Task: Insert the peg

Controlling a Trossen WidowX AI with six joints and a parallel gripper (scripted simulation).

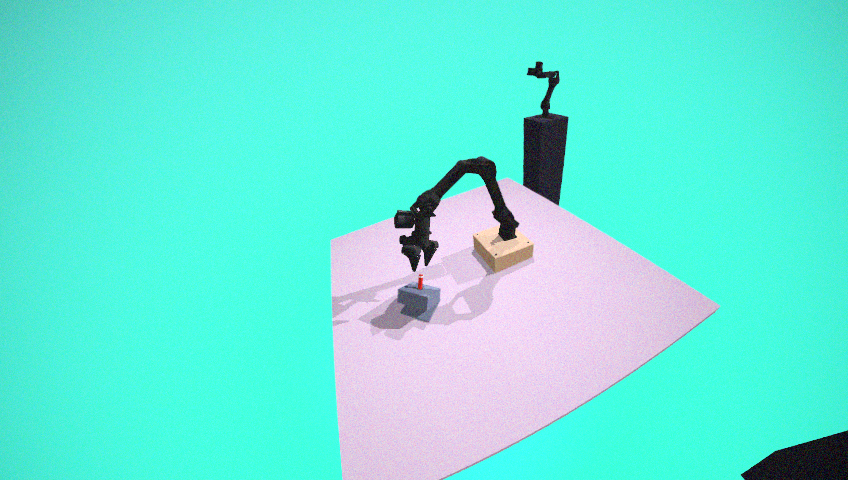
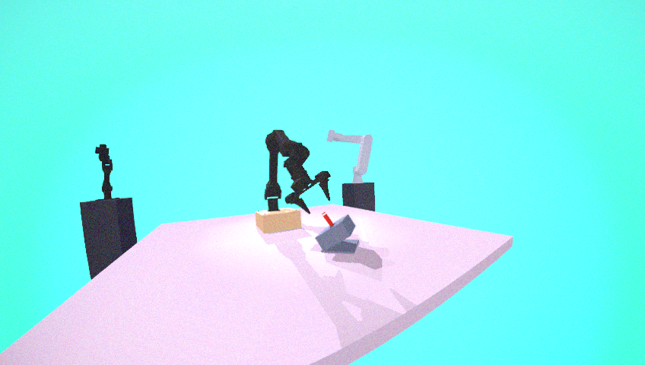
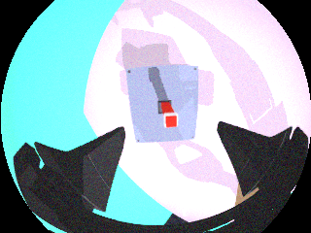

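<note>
The red peg lies 10 mm ahead of my gripper tip, 20 mm to the left of it and 40 mm below it. Also, from my gripper tip: sloped panel (30 mm ahead, 50 mm to the left, 90 mm below).
</note>
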